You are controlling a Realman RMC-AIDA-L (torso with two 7-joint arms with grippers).
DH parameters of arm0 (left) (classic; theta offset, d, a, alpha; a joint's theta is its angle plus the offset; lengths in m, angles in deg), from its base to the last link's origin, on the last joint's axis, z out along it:
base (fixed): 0 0 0 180
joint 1: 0 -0.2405 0 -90
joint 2: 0 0 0 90
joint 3: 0 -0.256 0 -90
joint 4: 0 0 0 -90
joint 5: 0 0.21 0 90
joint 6: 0 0 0 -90
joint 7: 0 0.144 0 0
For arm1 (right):
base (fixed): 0 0 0 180
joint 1: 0 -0.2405 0 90
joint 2: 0 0 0 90
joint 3: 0 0.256 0 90
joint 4: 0 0 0 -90
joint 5: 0 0.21 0 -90
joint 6: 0 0 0 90
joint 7: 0 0.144 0 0
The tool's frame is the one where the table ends.
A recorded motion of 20 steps. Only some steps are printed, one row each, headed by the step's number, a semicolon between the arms.
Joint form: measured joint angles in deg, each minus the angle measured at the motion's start. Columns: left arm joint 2, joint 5, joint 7, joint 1, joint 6, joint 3, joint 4; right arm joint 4, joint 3, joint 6, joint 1, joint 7, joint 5, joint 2.
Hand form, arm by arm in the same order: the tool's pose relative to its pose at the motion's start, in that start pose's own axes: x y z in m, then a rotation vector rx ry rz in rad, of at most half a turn. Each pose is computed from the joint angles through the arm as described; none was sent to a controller.
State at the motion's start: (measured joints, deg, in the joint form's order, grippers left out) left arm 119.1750 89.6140 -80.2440 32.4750 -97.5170 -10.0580 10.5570; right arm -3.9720 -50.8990 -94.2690 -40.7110 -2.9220 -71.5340 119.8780
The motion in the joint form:
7: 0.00 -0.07 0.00 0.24 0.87 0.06 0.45; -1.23 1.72 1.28 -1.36 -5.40 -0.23 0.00
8: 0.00 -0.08 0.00 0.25 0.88 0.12 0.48; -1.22 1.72 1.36 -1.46 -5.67 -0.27 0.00
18: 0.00 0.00 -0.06 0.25 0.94 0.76 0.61; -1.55 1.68 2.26 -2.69 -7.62 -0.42 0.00
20: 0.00 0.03 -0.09 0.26 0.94 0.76 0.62; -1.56 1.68 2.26 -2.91 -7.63 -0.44 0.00
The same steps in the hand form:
7: -0.0016 -0.0016 0.0016 0.0118 -0.0016 -0.0072; 0.0018 -0.0026 0.0070 0.0126 0.0115 -0.0851
8: -0.0015 -0.0016 0.0017 0.0118 -0.0004 -0.0076; 0.0018 -0.0027 0.0076 0.0109 0.0115 -0.0907
18: -0.0006 -0.0017 0.0021 0.0125 0.0094 -0.0098; 0.0023 -0.0039 0.0144 -0.0048 0.0125 -0.1284
20: -0.0007 -0.0017 0.0022 0.0122 0.0088 -0.0105; 0.0019 -0.0044 0.0157 -0.0070 0.0096 -0.1301

